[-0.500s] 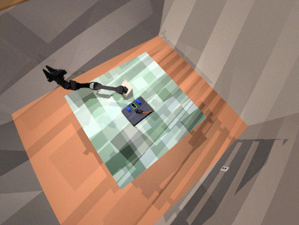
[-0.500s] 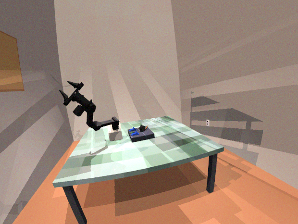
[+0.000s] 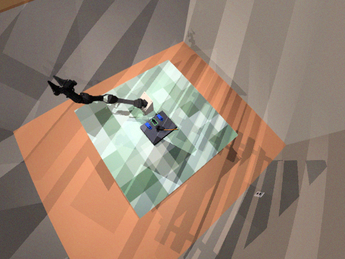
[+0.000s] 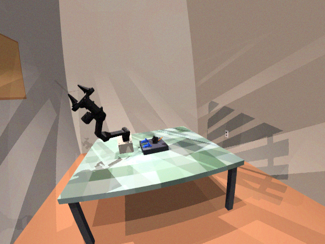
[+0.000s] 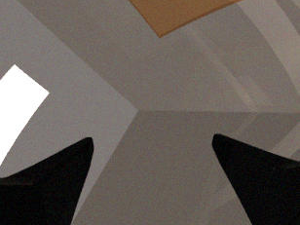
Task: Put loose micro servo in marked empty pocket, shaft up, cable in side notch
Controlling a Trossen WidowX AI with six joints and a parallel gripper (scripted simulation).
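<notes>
Now: the dark deck 600 mm below my gripper tip, 600 mm ahead of it and 420 mm to the left of it.
</notes>
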